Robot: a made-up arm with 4 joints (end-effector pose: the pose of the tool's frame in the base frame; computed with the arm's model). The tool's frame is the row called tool.
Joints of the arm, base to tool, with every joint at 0 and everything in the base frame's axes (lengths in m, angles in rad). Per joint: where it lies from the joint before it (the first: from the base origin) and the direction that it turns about. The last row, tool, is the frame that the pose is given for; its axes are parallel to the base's.
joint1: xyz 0 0 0.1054 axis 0 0 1
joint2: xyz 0.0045 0.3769 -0.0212 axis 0 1 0
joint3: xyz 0.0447 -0.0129 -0.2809 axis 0 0 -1
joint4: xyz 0.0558 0.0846 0.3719 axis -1 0 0
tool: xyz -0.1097 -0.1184 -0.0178
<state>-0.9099 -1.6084 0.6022 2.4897</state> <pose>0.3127 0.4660 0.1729 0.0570 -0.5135 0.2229 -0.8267</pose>
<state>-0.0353 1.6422 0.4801 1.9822</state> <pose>0.2242 0.4838 0.0193 0.2259 -0.6397 0.5363 0.5021</pose>
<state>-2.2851 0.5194 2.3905 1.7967</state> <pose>0.0955 -0.3971 0.1933 0.4284 -0.5163 -0.7041 0.2328</pose>
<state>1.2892 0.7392 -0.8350 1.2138</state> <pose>-0.2928 0.2181 0.2363 0.3267 -0.3258 -0.1754 0.8697</pose>
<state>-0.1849 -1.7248 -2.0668 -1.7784</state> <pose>0.0783 0.2462 0.0471 0.7738 -0.1343 0.2024 0.5851</pose>
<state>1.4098 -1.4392 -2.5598 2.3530</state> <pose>-0.2309 -0.1457 0.1131 0.4472 -0.1416 0.8482 0.2462</pose>
